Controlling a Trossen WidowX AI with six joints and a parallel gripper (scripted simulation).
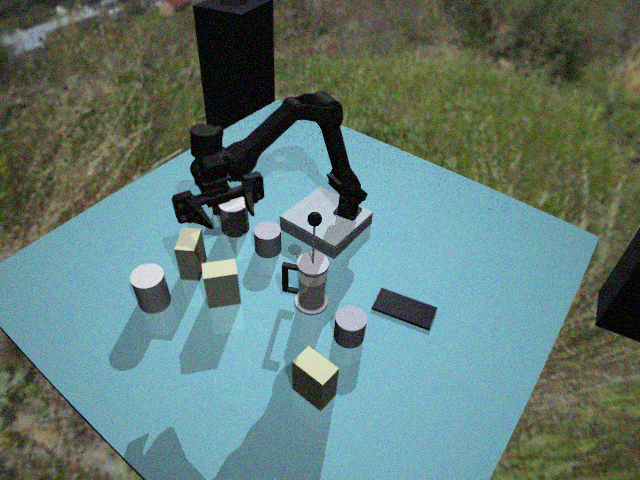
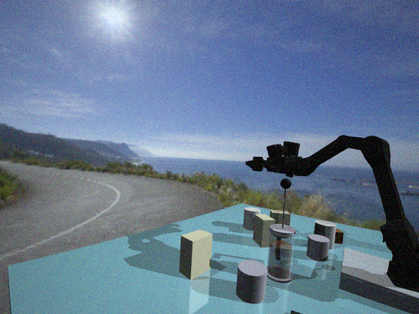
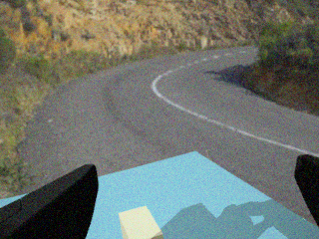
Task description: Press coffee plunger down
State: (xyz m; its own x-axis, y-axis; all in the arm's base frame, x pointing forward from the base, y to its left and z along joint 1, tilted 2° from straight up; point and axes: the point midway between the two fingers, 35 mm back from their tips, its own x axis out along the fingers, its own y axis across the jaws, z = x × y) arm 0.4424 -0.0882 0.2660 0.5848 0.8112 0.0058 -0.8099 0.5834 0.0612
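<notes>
Right now the coffee press is 130 mm behind my gripper tip, 90 mm to the left of it and 190 mm below it. The rest, counted from my gripper tip: dark flat plate: 230 mm behind, 320 mm to the left, 320 mm below.
</notes>
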